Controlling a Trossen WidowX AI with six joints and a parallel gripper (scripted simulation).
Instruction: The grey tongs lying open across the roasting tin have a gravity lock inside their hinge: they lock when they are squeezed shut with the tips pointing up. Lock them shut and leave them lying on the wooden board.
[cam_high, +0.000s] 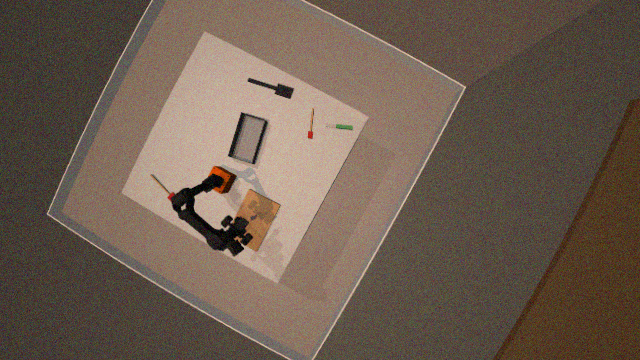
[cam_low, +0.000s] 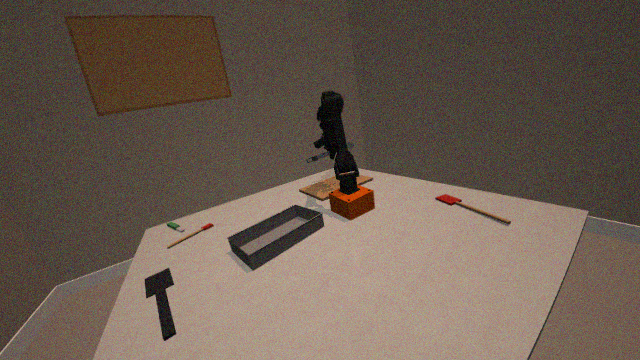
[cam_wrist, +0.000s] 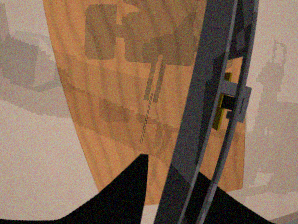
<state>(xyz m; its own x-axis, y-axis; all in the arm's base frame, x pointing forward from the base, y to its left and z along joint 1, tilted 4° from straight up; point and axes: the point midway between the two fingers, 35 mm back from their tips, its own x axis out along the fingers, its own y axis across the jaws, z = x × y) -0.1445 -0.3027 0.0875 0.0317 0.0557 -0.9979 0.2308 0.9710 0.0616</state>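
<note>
The wooden board lies 15 cm below my gripper tip. The rest, counted from my gripper tip: red-headed spatula (12 cm behind, 63 cm to the left, 15 cm below); red-tipped stick (74 cm ahead, 5 cm to the right, 15 cm below); roasting tin (47 cm ahead, 28 cm to the left, 13 cm below).
</note>
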